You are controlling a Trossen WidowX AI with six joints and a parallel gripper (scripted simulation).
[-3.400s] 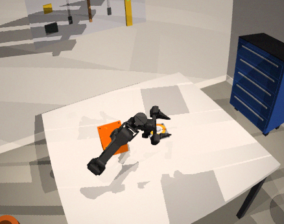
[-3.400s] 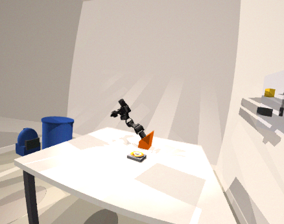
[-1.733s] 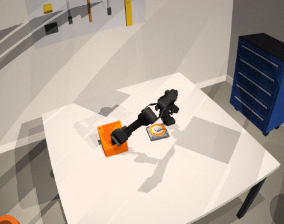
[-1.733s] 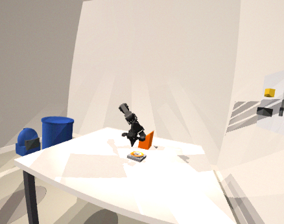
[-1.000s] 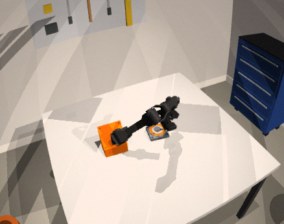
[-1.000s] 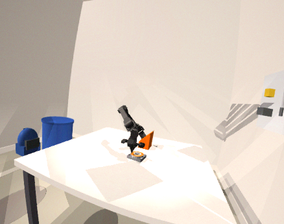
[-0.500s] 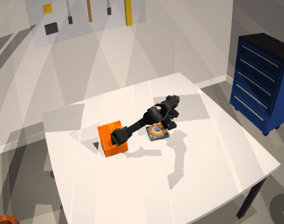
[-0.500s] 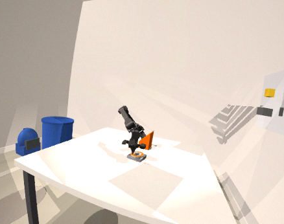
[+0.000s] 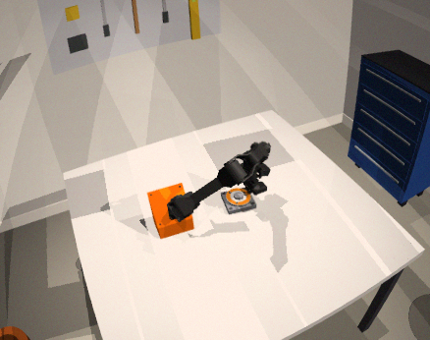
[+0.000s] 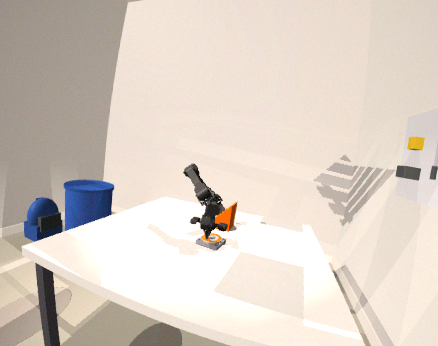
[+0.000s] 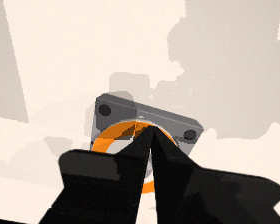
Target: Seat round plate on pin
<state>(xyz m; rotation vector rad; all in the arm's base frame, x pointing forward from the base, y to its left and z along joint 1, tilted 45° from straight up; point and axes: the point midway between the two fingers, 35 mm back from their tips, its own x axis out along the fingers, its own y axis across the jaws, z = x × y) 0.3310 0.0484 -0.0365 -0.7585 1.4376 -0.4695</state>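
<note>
Right now the steel base is 50 mm behind my gripper tip and 20 mm below it.
</note>
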